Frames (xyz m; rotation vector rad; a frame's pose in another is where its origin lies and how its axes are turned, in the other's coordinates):
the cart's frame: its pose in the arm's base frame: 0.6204 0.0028 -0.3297 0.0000 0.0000 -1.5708
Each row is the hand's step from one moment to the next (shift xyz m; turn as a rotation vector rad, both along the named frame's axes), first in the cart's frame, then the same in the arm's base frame.
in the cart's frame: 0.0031 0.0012 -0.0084 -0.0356 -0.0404 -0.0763
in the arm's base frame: 0.0012 -0.0031 -0.0084 -0.0404 0.0356 -0.0763
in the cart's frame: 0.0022 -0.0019 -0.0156 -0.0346 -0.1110 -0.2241
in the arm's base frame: -0.0019 -0.0022 -0.0156 -0.1110 0.0346 -0.2241
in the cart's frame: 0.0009 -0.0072 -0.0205 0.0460 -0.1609 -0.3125
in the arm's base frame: -0.0072 -0.0009 -0.0205 -0.1609 -0.0460 -0.3125
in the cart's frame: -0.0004 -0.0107 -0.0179 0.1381 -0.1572 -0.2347
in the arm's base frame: -0.0107 0.0004 -0.0179 -0.1572 -0.1381 -0.2347
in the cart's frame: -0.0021 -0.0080 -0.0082 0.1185 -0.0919 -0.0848
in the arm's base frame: -0.0080 0.0021 -0.0082 -0.0919 -0.1185 -0.0848
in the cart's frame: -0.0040 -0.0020 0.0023 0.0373 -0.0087 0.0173
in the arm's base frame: -0.0020 0.0040 0.0023 -0.0087 -0.0373 0.0173
